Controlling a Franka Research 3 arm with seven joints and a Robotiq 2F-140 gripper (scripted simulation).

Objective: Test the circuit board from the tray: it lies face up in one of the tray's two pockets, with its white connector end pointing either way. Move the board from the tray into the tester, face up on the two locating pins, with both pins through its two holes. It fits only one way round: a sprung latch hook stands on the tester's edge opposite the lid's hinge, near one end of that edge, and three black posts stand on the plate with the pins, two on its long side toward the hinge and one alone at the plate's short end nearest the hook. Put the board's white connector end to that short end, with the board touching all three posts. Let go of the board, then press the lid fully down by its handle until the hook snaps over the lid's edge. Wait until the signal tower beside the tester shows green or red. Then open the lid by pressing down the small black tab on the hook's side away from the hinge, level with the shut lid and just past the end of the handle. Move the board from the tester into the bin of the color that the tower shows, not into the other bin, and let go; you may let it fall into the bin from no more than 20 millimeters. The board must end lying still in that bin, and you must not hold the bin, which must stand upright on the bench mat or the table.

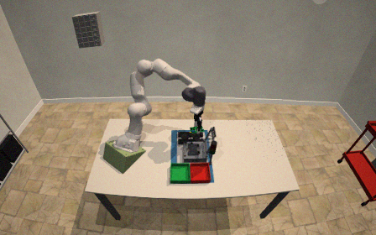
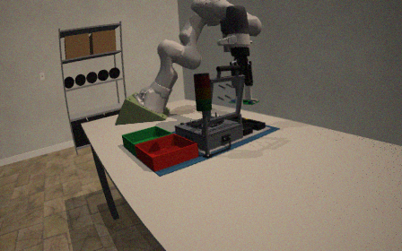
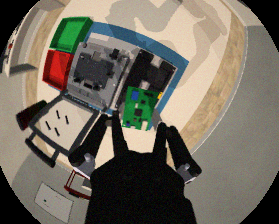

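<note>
My hand is 2 cm above the green circuit board. From my hand the other things lie so: plate (16 cm to the right, 7 cm below, 4 cm behind); red bin (37 cm to the right, 13 cm below, 1 cm behind); clear lid (17 cm to the right, 8 cm ahead, 4 cm above).
</note>
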